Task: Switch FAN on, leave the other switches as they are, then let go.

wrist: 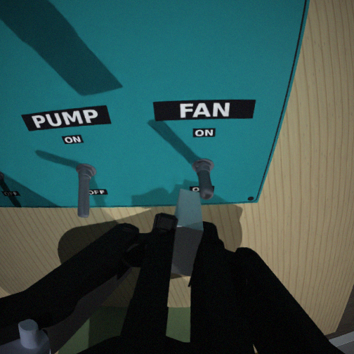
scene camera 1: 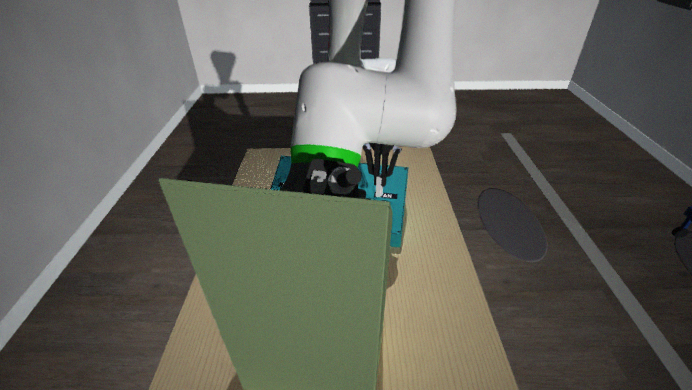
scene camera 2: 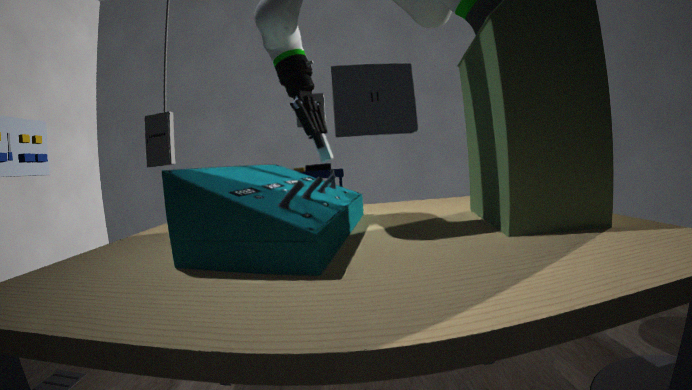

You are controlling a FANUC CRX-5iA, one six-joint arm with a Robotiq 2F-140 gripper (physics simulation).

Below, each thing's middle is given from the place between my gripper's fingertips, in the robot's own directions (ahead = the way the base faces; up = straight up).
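Teal switch panel (scene camera 1: 394, 191): 80 mm below my hand, 130 mm ahead of it, 110 mm to the left of it.
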